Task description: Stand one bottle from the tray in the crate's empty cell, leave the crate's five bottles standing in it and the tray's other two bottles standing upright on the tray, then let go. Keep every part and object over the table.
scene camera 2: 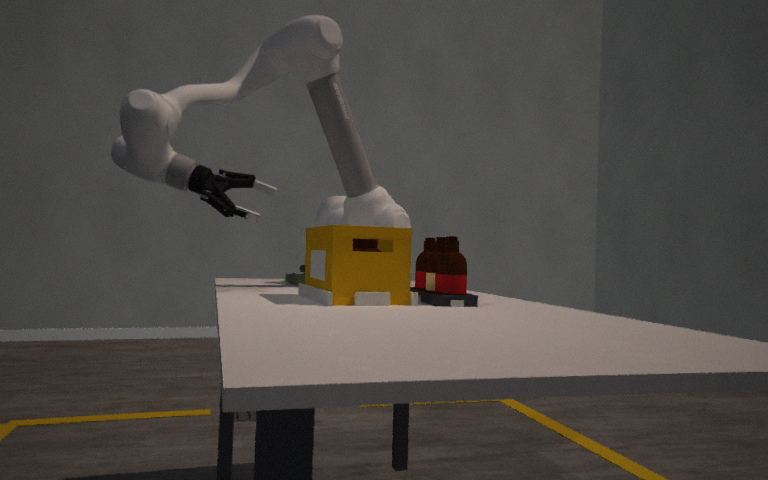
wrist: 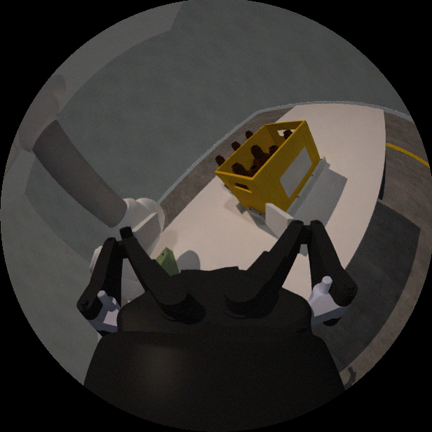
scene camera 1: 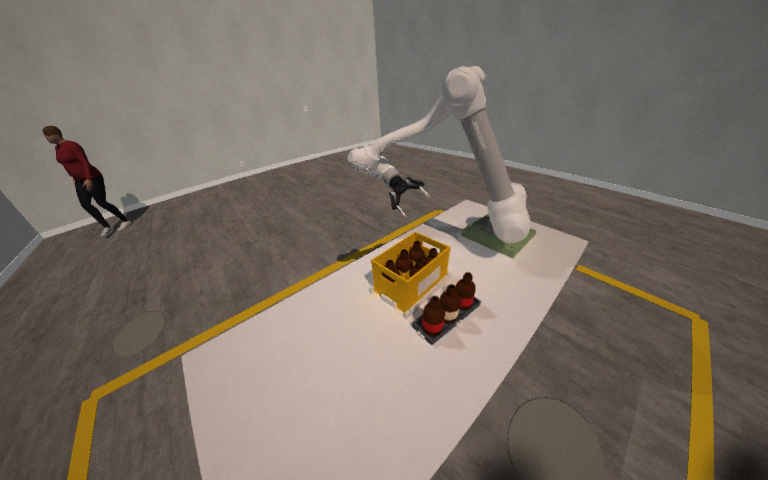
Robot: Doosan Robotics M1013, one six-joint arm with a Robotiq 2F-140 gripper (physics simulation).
Note:
In view: the gripper (scene camera 2: 267, 205) and a red-label bottle (scene camera 2: 451, 267).
The gripper is seen too in the wrist view (wrist: 211, 217).

